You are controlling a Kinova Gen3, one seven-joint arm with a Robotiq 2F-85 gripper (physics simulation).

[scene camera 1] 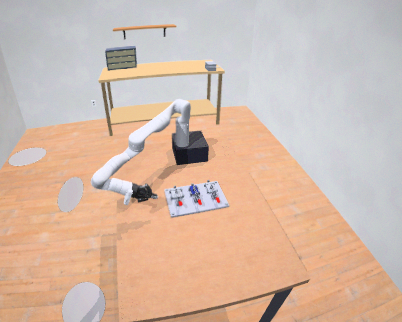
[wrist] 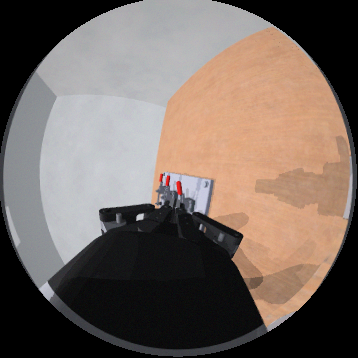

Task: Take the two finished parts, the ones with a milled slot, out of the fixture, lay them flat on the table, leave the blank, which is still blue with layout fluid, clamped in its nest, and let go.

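Frame: origin at the arm's base, x ahead, y left, z up, level; centimetres.
Where they show: gripper, fingertip midpoint: (scene camera 1: 157, 197) (wrist: 174, 204); arm's base, origin of the base link: (scene camera 1: 182, 143).
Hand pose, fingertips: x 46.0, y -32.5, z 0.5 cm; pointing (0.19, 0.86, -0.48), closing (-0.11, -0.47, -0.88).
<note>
Each offset is from my fingertips to the centre of the thing. "spot": to the spot under its first point. Level surfaces: height alone.
The fixture plate @(dx -3.7, dy +24.3, dz -13.0 cm) (scene camera 1: 187, 210) (wrist: 202, 194) lies on the table and carries three nests in a row, each with a toggle clamp with a red handle. In the scene view the blue blank @(spot: dx -5.4, dy +24.2, dz -7.4 cm) (scene camera 1: 194, 189) sits in the middle nest. Pale grey shapes show at the left nest @(spot: dx -6.8, dy +13.1, dz -7.8 cm) (scene camera 1: 176, 193) and the right nest @(spot: dx -5.1, dy +35.5, dz -10.3 cm) (scene camera 1: 211, 188); parts and slots are too small to make out. My gripper (scene camera 1: 155, 196) (wrist: 174, 204) is shut and empty, just left of the plate in the scene view. In the wrist view the fingers partly cover the fixture, and the blue blank does not show.
Red clamp handles @(dx +0.8, dy +12.4, dz -7.7 cm) (scene camera 1: 180, 203) (wrist: 179, 188) stand over the plate. The wooden table @(dz -13.8 cm) (scene camera 1: 200, 255) (wrist: 250, 125) extends toward the scene camera. The black robot base (scene camera 1: 191, 151) is behind the fixture. A workbench (scene camera 1: 165, 70) with a drawer cabinet (scene camera 1: 121, 59) stands farther back.
</note>
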